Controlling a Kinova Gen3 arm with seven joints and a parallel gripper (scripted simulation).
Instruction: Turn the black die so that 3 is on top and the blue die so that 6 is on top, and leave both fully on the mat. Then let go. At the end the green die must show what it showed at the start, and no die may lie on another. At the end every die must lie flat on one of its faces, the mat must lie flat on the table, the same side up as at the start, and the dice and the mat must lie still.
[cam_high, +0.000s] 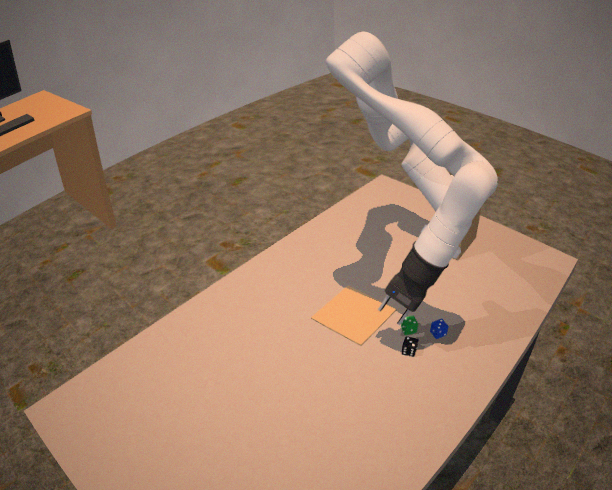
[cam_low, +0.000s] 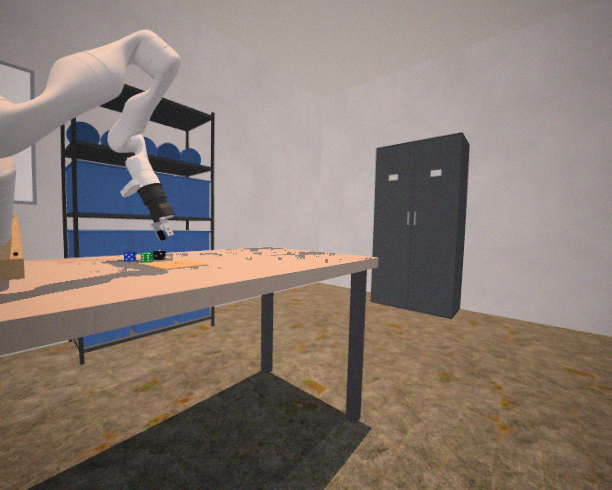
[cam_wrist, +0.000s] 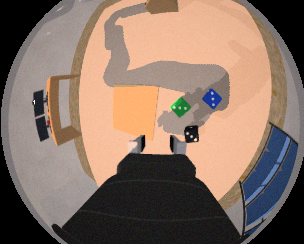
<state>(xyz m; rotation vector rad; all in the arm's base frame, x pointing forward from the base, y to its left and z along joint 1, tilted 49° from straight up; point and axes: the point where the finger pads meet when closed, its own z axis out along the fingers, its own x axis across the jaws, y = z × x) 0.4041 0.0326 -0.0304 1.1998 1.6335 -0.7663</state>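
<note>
Now: the black die 8 cm below my hand and 5 cm to the left of it. From my hand the other things lie so: blue die (8 cm to the left, 8 cm below, 8 cm behind); green die (8 cm below, 5 cm behind, 2 cm to the left); orange mat (11 cm to the right, 9 cm below, 2 cm behind).
</note>
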